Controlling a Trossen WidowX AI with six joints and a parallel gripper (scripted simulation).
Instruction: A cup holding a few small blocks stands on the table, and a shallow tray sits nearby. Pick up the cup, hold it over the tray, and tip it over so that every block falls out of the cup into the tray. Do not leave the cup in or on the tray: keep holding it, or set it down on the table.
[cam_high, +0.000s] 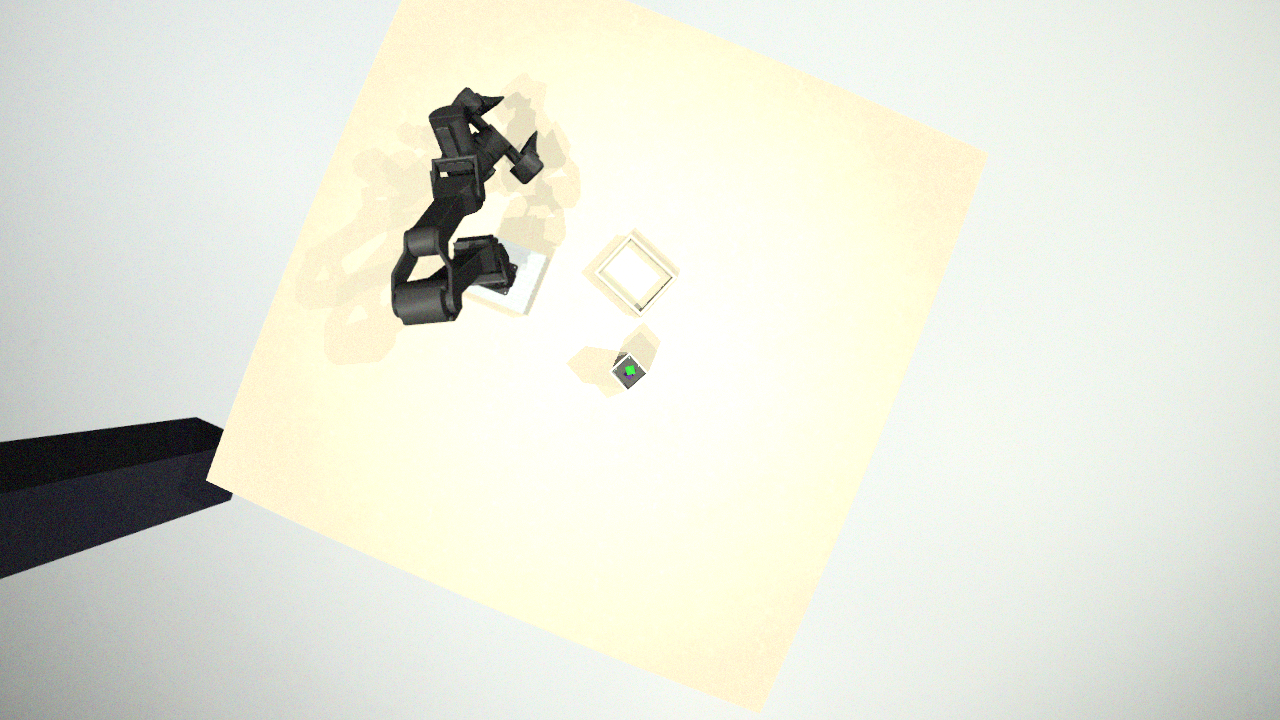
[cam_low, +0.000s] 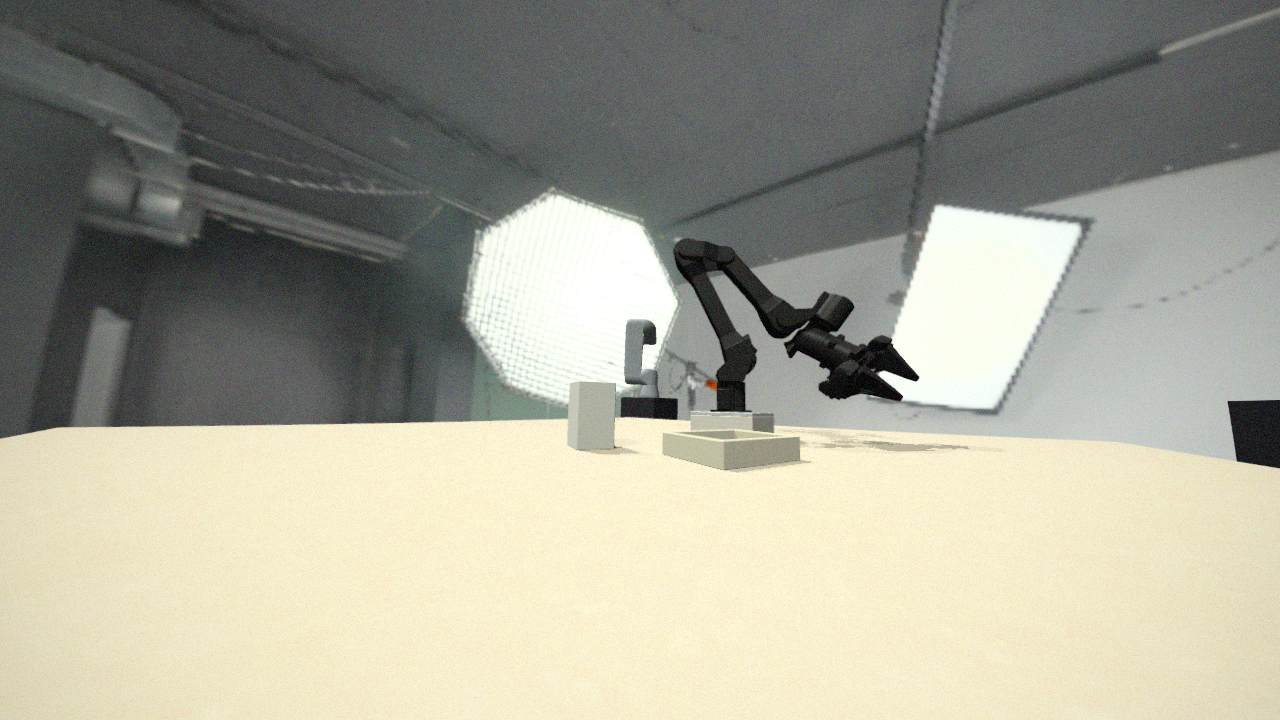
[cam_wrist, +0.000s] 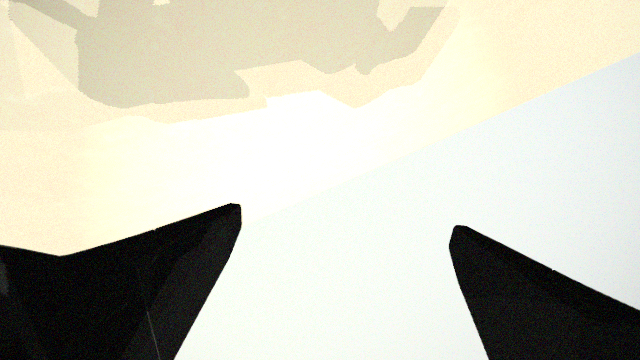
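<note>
My gripper tip is now 380 mm to the left of the green block, 380 mm short of it and 50 mm above it. The rest, counted from my gripper tip: white square cup (380 mm to the right, 370 mm ahead, 70 mm below).
</note>
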